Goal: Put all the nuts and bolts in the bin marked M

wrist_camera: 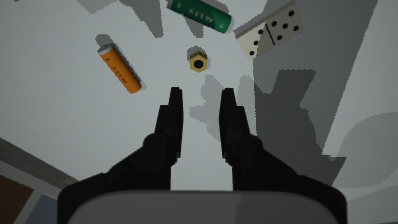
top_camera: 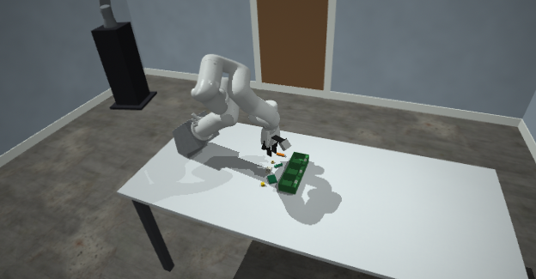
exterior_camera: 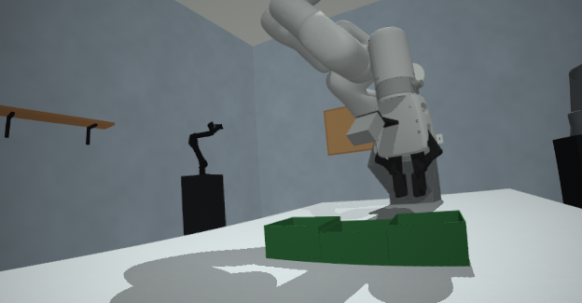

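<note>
The brass nut is 8 cm below my hand. The rest, counted from my hand: white domino (8 cm below, 6 cm to the right, 1 cm behind); then green battery (7 cm below, 4 cm ahead, 3 cm to the right); then orange battery (7 cm below, 6 cm to the left, 4 cm ahead).
</note>
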